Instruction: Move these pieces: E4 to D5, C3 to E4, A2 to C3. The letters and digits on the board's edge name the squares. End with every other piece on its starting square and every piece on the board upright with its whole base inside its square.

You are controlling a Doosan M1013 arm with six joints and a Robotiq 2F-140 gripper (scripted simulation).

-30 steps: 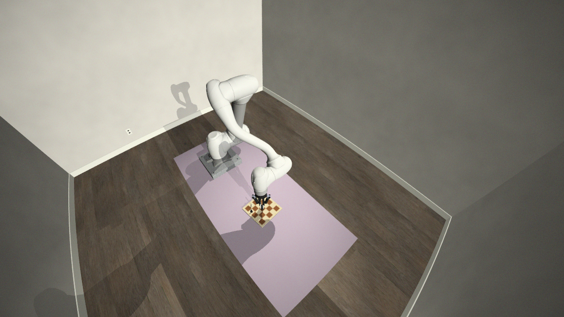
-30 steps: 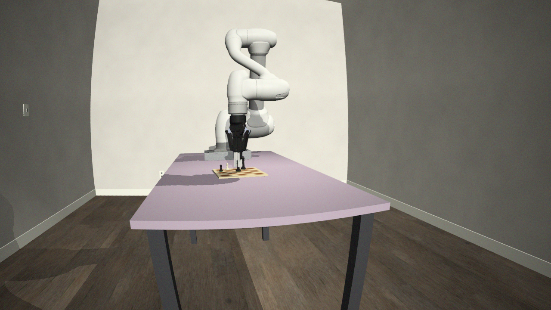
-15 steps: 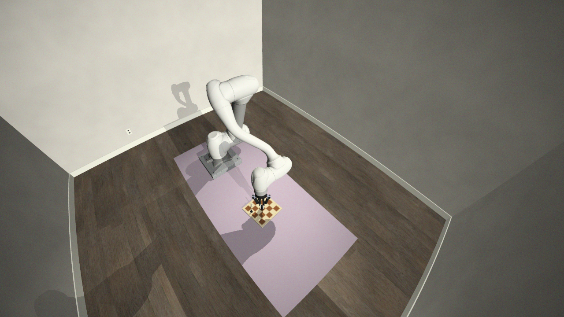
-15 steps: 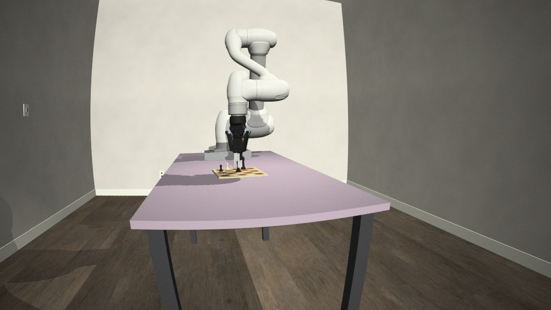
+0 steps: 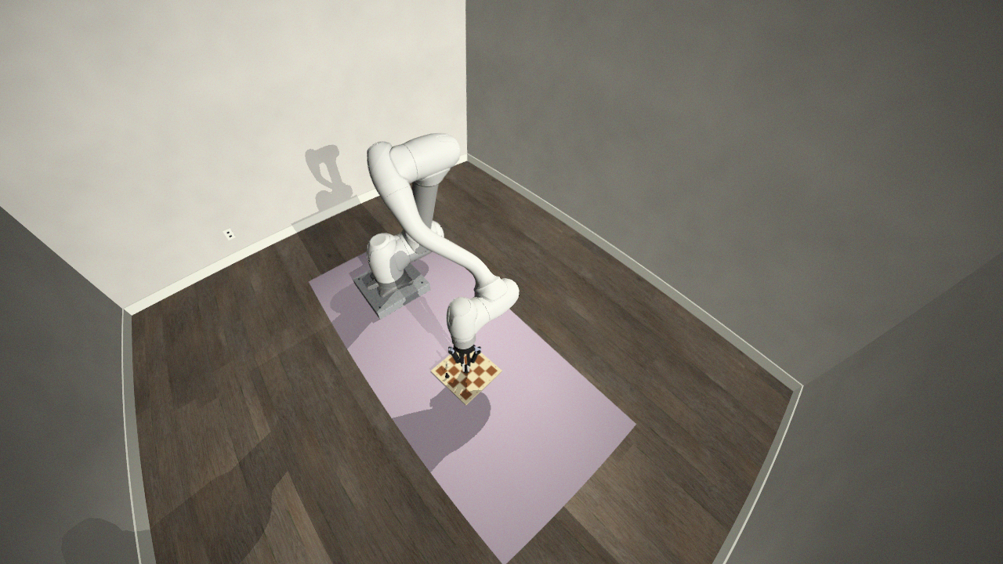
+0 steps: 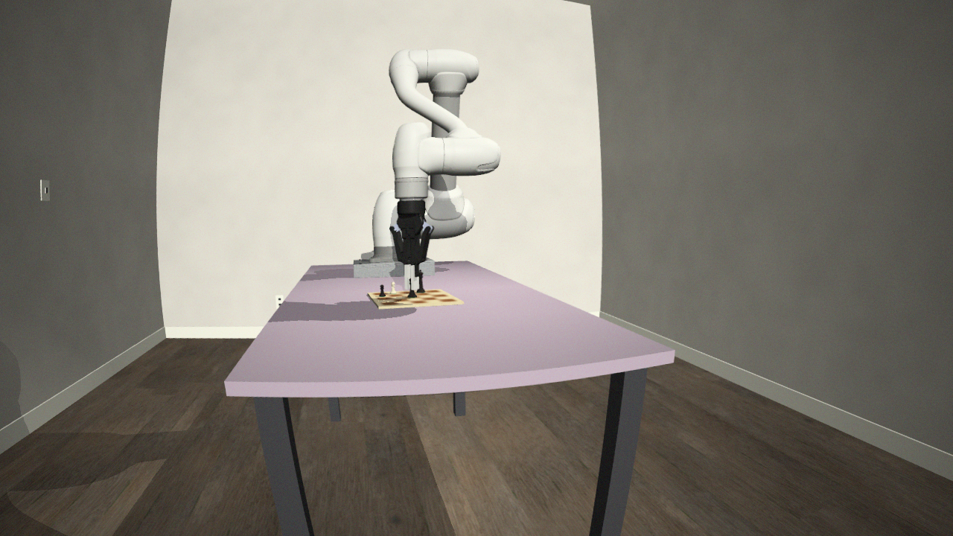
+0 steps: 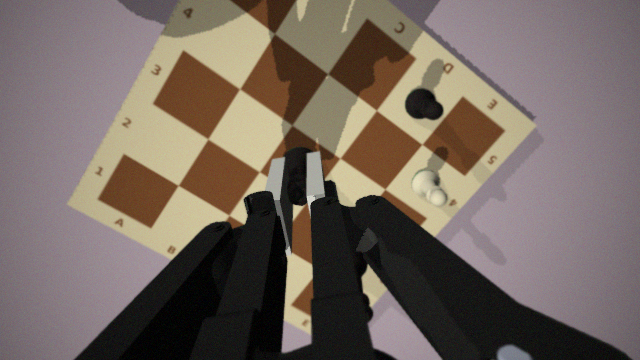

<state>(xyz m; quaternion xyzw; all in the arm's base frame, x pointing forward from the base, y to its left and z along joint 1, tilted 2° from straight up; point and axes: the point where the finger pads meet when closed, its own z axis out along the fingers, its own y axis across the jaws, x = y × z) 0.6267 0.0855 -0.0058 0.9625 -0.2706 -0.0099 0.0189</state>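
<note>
Right now the chessboard is 60 mm below my hand. Also, from my hand: white pawn: 70 mm behind, 60 mm to the right, 40 mm below; black pawn: 80 mm to the right, 40 mm below, 20 mm behind; tall black piece: 80 mm behind, 20 mm to the left, 20 mm below.
</note>
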